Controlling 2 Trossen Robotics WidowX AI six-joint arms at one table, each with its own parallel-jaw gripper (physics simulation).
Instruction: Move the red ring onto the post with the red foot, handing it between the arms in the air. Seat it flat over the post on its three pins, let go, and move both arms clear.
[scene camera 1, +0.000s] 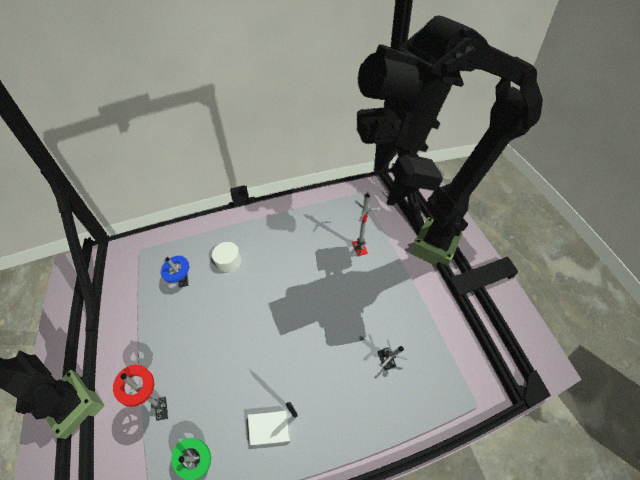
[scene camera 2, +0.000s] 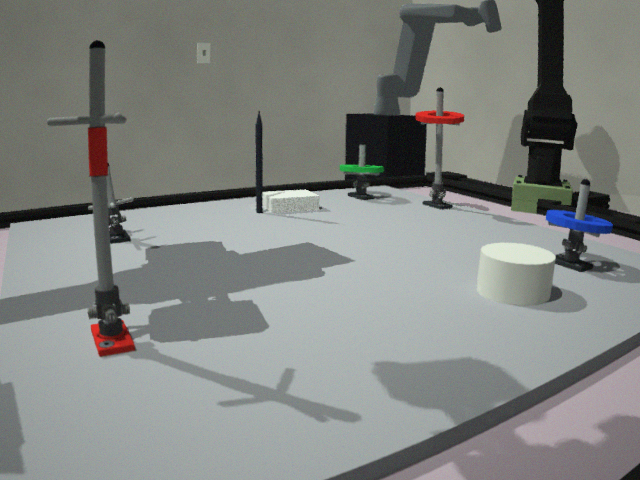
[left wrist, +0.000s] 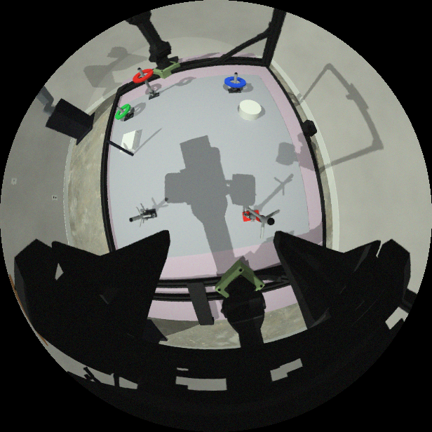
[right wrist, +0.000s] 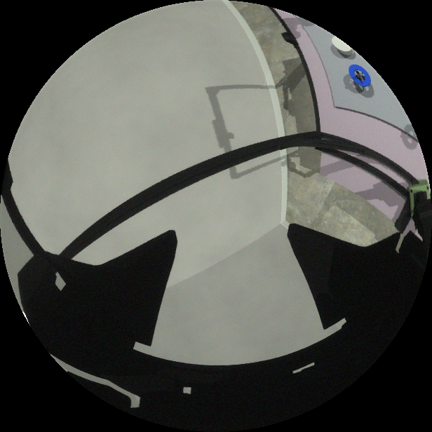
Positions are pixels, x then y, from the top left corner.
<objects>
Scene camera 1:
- my left gripper: 382, 188
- red ring: 147, 388
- white block: 266, 428
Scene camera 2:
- blue ring: 591, 224
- white block: 294, 200
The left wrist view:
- my left gripper: 223, 237
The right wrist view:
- my right gripper: 233, 233
</objects>
